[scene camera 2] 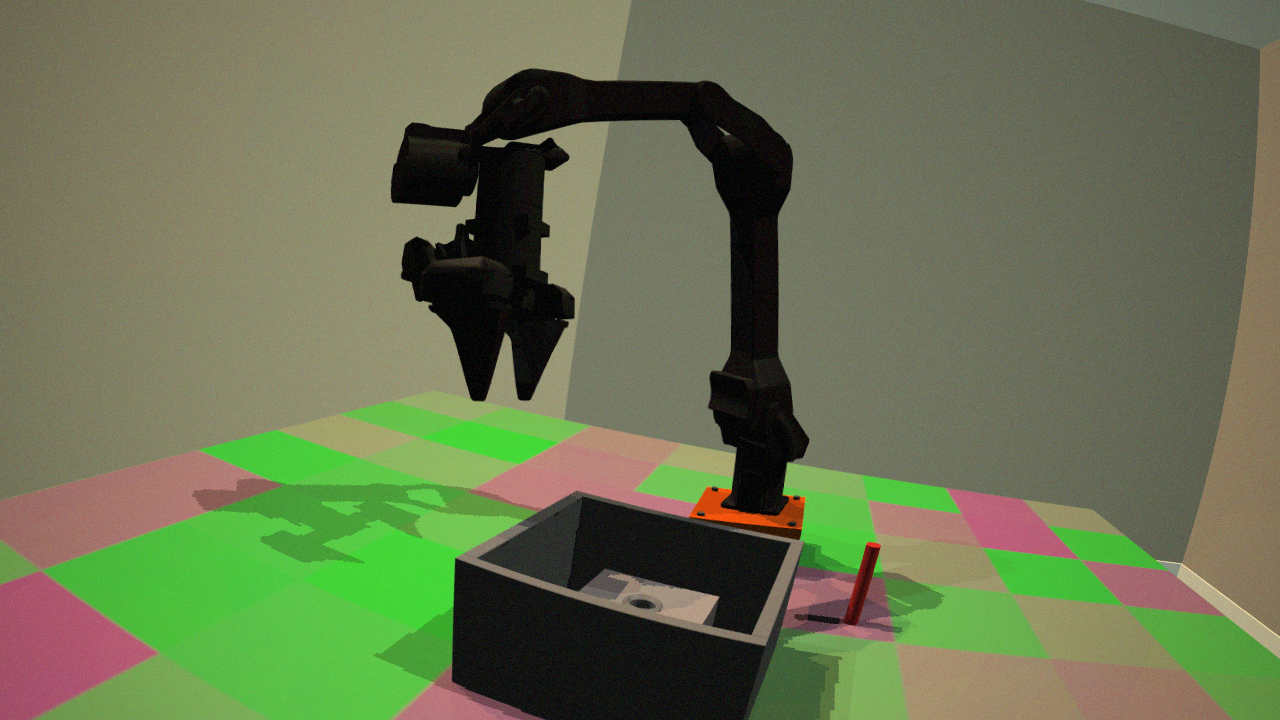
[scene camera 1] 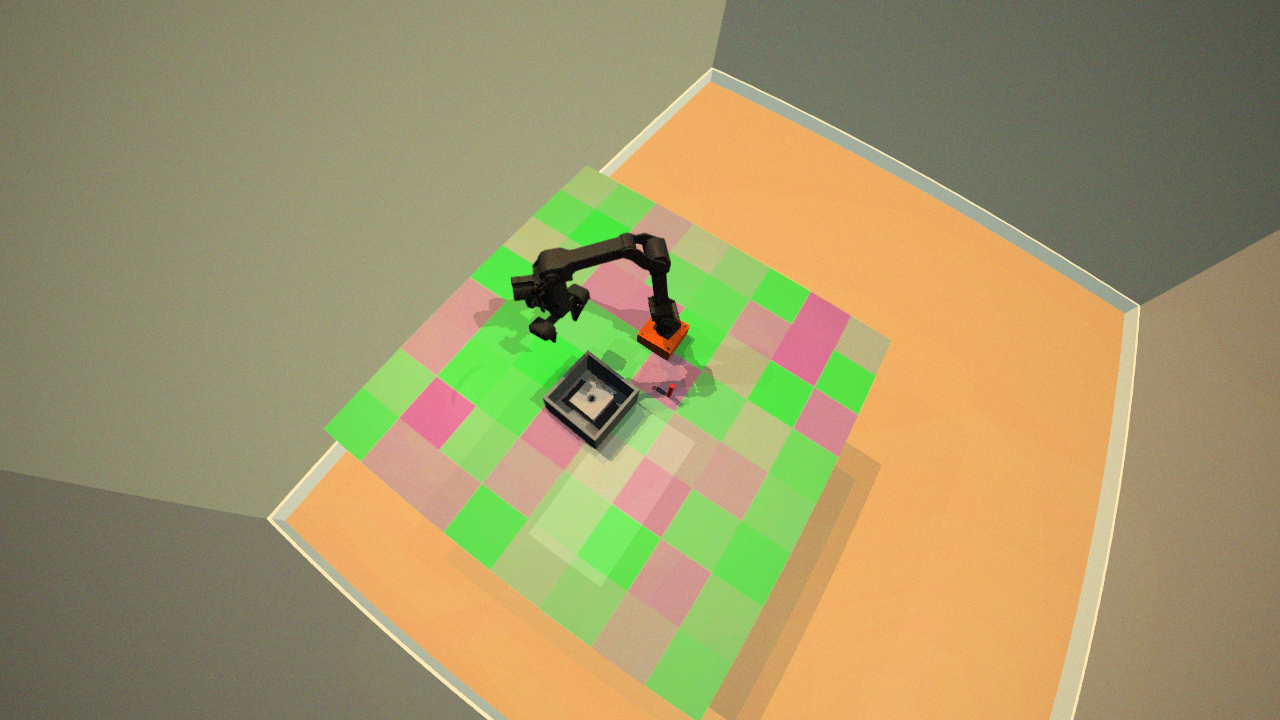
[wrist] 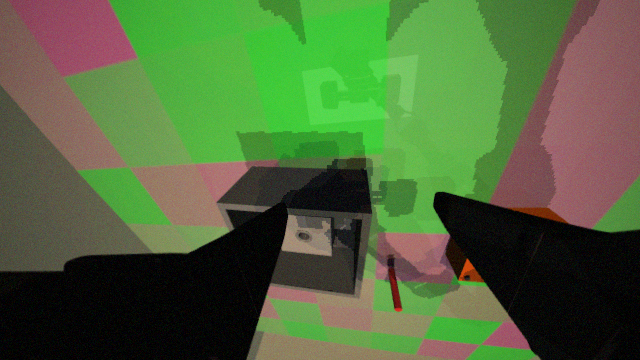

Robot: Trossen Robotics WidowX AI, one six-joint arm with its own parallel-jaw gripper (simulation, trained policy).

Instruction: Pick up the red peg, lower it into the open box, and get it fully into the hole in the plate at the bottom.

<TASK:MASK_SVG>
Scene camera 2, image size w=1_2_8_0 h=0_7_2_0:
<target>my gripper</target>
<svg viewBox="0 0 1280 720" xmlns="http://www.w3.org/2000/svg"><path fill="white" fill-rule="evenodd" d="M531 204L515 202L481 206L476 209L475 219L467 219L465 225L462 223L457 224L453 241L447 244L439 242L435 244L435 248L428 240L415 237L405 243L403 249L401 278L404 281L412 282L415 299L419 302L431 303L428 305L431 312L438 315L451 329L471 399L474 401L483 402L486 400L503 343L504 333L511 339L518 399L530 400L564 329L569 326L569 321L563 319L575 318L575 298L565 288L554 283L548 284L548 273L540 270L541 238L550 237L550 226L542 221L542 209Z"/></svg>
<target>red peg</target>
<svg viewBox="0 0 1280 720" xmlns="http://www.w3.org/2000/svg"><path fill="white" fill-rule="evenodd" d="M876 542L866 543L857 580L854 584L844 618L845 624L858 624L881 544L879 545Z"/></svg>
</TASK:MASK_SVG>
